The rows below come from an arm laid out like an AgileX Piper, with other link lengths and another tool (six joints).
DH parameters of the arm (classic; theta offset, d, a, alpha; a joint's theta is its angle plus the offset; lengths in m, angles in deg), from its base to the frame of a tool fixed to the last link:
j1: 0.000 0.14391 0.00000 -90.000
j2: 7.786 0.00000 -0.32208 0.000
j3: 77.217 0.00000 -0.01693 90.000
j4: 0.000 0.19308 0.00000 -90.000
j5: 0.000 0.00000 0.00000 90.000
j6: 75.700 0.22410 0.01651 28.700
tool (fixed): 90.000 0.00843 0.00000 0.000
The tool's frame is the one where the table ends.
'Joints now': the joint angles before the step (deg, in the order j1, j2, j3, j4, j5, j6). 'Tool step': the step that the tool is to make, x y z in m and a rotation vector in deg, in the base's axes. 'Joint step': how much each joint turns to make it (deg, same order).
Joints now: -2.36 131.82 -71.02 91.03 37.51 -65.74
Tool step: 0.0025 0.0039 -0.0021 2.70 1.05 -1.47
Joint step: 0.01 1.15 -0.02 2.59 1.39 0.15
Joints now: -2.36 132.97 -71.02 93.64 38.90 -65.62
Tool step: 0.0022 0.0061 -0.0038 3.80 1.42 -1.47
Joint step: 0.01 1.80 -0.02 3.23 2.39 0.02
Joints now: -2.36 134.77 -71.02 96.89 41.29 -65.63
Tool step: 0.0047 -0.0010 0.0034 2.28 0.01 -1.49
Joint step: -0.49 0.50 -0.12 2.10 1.46 -0.09
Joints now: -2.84 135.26 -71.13 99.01 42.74 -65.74
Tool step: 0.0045 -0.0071 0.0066 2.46 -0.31 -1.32
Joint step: -1.48 0.22 -0.20 0.94 2.20 0.27
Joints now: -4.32 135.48 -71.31 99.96 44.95 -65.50
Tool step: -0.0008 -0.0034 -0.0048 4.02 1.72 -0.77
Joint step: -1.48 2.03 -0.04 0.62 3.62 1.00
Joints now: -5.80 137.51 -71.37 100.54 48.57 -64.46
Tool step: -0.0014 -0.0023 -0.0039 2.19 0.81 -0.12
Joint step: -0.93 1.36 0.02 0.20 2.25 0.11
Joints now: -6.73 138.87 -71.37 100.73 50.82 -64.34
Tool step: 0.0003 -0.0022 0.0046 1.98 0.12 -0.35
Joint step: -0.76 0.19 0.00 0.12 1.85 0.67
